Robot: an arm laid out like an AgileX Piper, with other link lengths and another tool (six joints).
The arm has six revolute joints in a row. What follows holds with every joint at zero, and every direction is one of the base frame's.
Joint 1 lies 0.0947 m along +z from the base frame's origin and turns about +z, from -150 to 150 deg.
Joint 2 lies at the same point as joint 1 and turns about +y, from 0 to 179.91 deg.
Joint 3 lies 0.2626 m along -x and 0.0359 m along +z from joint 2 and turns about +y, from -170 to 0 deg.
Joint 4 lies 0.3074 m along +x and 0.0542 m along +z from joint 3 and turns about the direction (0.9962, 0, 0.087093), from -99.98 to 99.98 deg.
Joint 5 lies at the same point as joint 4 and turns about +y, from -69.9 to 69.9 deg.
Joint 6 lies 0.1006 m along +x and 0.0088 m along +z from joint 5 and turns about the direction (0.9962, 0, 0.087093), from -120 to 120 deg.
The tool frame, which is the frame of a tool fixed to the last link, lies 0.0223 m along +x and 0.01 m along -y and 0.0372 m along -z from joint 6; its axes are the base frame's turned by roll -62, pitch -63.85 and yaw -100.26 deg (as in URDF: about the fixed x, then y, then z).
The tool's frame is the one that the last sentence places.
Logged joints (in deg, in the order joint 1, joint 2, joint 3, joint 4, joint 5, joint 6), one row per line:
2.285 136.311 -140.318 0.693 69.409 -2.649
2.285 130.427 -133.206 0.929 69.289 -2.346
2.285 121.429 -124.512 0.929 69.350 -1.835
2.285 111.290 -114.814 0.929 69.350 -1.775
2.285 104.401 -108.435 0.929 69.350 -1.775
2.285 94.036 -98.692 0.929 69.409 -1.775
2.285 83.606 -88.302 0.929 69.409 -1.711
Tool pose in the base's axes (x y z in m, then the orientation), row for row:
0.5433 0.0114 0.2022 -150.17 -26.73 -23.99
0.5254 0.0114 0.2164 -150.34 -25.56 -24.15
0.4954 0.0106 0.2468 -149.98 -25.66 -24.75
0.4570 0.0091 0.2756 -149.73 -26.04 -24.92
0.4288 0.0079 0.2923 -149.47 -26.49 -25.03
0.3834 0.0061 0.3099 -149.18 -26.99 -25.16
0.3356 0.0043 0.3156 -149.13 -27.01 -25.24
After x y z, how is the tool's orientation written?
As angles about the fixed x, y, z axes (roll, pitch, yaw), in degrees.
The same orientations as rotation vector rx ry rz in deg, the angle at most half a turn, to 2 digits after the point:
-149.39 21.99 -43.36
-149.60 22.73 -41.87
-149.25 23.32 -42.21
-149.00 23.28 -42.77
-148.74 23.13 -43.40
-148.45 22.97 -44.10
-148.40 23.04 -44.16

